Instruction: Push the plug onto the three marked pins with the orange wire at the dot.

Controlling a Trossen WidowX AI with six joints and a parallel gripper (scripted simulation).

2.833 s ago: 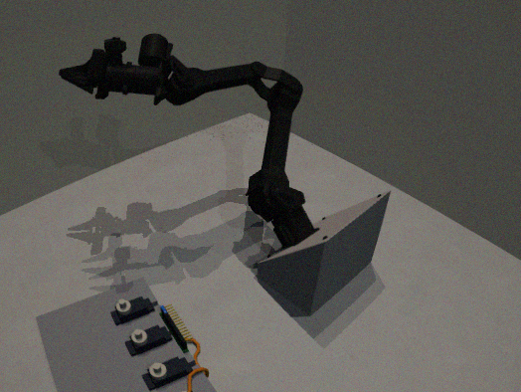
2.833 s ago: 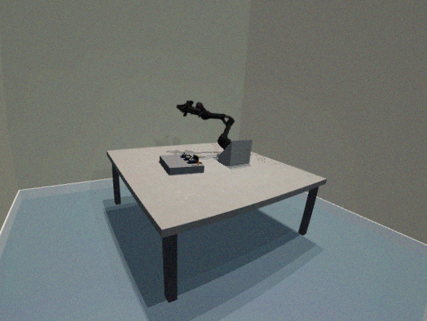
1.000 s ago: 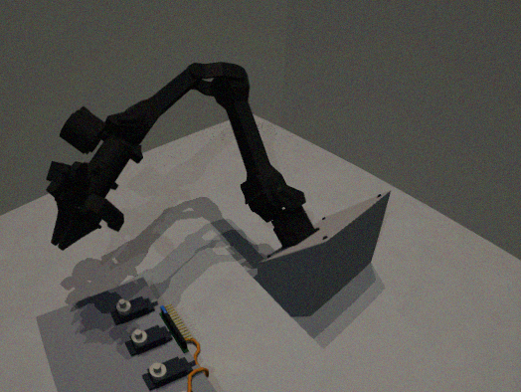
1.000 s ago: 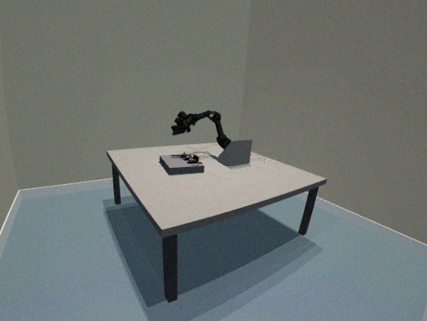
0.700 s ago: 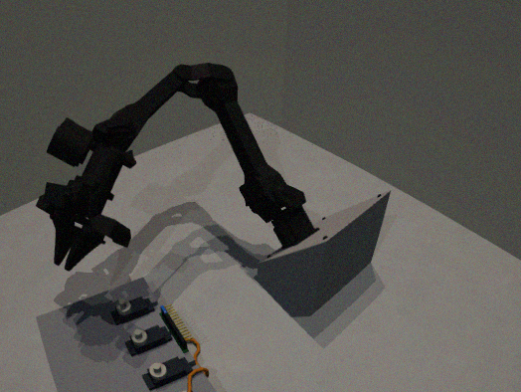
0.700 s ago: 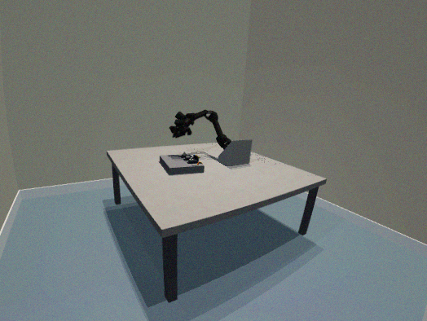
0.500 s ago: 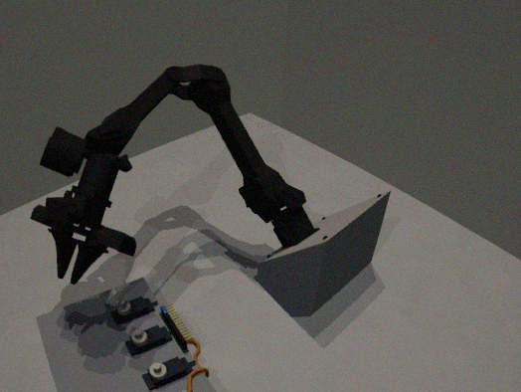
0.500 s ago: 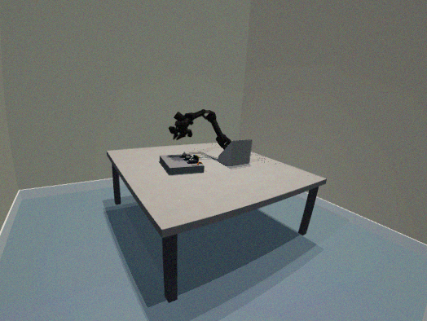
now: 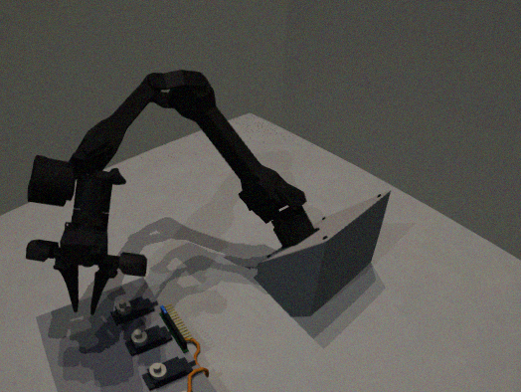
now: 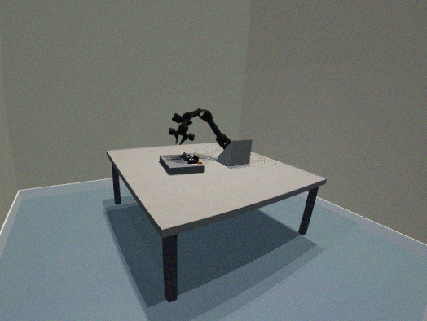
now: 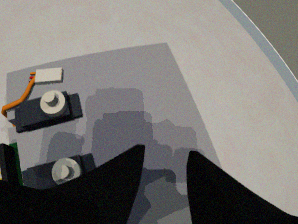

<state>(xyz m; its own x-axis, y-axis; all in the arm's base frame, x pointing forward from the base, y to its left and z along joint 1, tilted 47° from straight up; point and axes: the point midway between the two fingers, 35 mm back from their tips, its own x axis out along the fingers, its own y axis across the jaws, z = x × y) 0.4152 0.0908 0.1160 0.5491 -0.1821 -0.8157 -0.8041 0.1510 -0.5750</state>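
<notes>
My gripper tip is now 140 mm past the blue mark, 10 mm to the left of it and 90 mm above it. The rest, counted from my gripper tip: grey holder 20 mm ahead, 10 mm to the left, 140 mm below.
</notes>
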